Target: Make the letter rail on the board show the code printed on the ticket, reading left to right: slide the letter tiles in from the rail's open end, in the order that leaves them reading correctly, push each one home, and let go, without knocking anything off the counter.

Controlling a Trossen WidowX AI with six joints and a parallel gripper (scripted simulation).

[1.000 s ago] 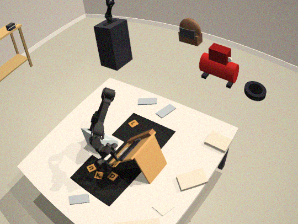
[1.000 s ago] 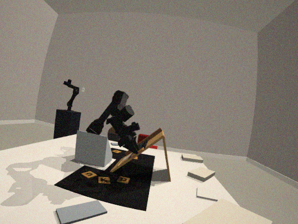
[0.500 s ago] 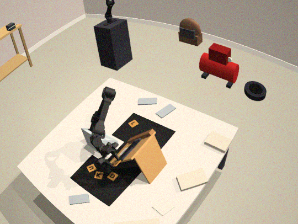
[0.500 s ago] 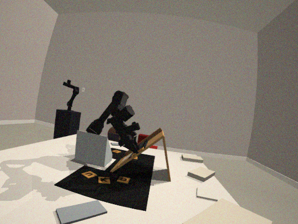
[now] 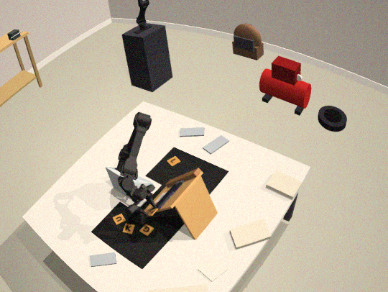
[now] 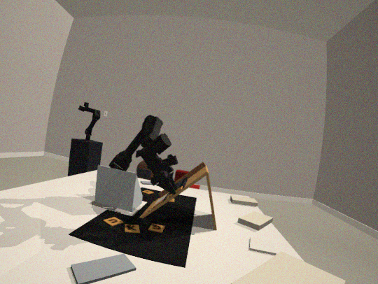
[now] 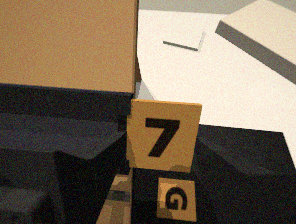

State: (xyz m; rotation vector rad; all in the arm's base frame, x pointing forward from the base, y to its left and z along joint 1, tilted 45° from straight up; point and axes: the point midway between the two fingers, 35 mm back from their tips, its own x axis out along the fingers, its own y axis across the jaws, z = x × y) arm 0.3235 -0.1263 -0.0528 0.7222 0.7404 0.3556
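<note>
Right now the white ticket is 140 mm to the left of my gripper tip, 80 mm below it and 80 mm behind it. From my gripper tip the other things lie so: k tile (150 mm below, 130 mm behind, 100 mm to the right); then 7 tile (right at my gripper tip); then g tile (150 mm below, 50 mm behind, 40 mm to the right).
</note>
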